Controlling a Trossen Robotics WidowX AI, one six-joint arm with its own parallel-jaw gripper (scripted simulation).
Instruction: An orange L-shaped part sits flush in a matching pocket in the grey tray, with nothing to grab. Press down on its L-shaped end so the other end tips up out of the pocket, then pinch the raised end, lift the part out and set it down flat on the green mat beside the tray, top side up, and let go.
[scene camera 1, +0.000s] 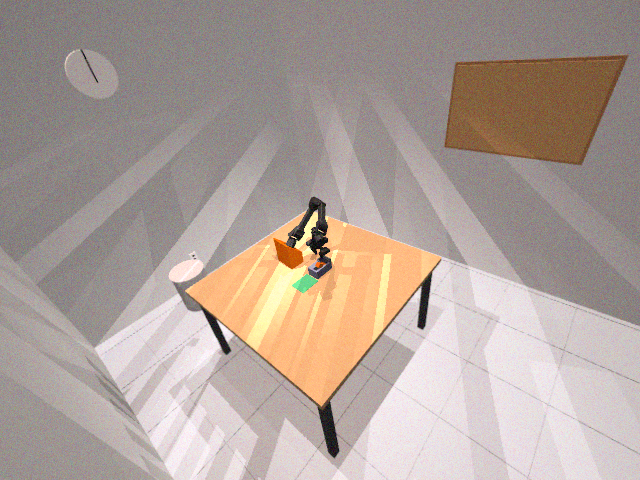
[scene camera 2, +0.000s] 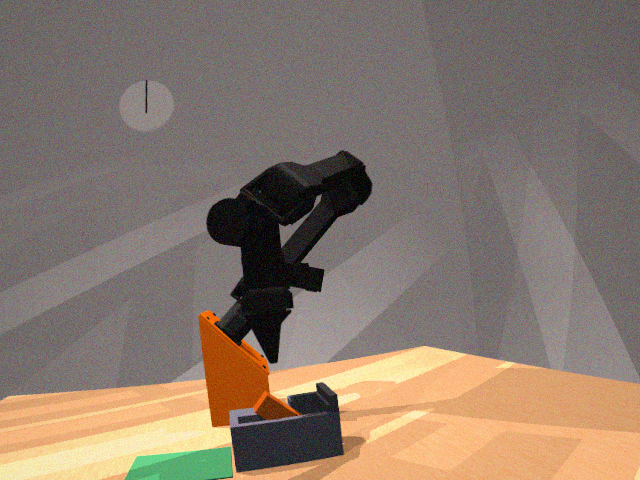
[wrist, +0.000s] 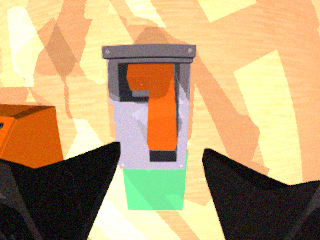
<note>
My gripper (scene camera 2: 272, 359) is open and holds nothing. I also see an orange L-shaped part (scene camera 2: 268, 407) and a green mat (wrist: 147, 189).
The orange L-shaped part shows as well in the wrist view (wrist: 158, 78). My gripper also shows in the wrist view (wrist: 162, 151).
</note>
